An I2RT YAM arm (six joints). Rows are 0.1 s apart.
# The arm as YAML. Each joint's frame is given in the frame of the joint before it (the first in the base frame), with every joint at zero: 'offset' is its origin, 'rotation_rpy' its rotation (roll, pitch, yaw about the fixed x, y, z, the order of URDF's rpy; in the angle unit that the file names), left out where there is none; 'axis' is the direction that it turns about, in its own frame. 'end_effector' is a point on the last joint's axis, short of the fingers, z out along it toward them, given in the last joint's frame.
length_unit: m
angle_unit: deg
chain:
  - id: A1
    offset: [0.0, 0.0, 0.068]
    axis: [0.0, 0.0, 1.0]
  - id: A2
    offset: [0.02, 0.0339, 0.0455]
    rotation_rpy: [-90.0, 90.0, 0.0]
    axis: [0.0, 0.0, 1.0]
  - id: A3
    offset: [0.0, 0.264, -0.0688]
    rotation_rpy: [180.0, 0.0, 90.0]
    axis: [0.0, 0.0, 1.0]
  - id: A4
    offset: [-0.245, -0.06, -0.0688]
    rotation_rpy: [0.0, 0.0, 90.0]
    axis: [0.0, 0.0, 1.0]
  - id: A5
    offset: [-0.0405, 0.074, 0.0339]
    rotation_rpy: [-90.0, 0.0, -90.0]
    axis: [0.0, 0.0, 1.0]
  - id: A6
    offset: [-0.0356, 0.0, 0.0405]
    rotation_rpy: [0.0, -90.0, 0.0]
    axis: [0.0, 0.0, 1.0]
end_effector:
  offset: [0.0, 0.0, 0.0]
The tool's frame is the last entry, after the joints.
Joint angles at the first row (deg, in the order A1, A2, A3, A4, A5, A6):
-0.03 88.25 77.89 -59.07 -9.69 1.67
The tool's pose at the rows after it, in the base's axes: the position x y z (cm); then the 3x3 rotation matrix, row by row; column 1 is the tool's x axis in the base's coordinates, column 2 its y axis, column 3 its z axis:
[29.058 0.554 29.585], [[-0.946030 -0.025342 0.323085], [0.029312 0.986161 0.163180], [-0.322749 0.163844 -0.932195]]
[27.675 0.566 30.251], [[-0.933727 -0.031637 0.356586], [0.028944 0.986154 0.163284], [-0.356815 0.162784 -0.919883]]
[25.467 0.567 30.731], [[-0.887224 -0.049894 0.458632], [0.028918 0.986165 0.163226], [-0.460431 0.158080 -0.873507]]
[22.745 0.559 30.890], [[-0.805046 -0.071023 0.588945], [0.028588 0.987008 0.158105], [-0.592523 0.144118 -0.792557]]
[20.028 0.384 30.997], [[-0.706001 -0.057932 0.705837], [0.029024 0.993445 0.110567], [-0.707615 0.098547 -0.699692]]
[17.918 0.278 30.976], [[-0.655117 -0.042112 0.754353], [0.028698 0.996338 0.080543], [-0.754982 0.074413 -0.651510]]
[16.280 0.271 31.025], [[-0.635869 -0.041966 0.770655], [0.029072 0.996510 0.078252], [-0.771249 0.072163 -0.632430]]
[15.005 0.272 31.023], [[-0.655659 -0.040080 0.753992], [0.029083 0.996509 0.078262], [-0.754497 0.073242 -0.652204]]
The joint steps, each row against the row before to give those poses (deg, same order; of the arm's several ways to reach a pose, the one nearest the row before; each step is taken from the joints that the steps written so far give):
-0.03 -1.82 -0.22 -3.06 0.28 -0.02
0.03 -3.67 -2.10 0.50 0.00 0.00
0.00 -7.21 -5.86 5.16 0.00 0.00
0.02 -9.33 -7.80 7.39 0.31 0.00
-0.02 -9.32 -6.80 6.12 2.73 0.00
0.00 -6.33 -3.62 1.22 1.73 -0.02
0.00 -4.31 -1.58 -1.28 0.13 0.02
0.00 -2.34 0.00 -3.83 0.00 0.00

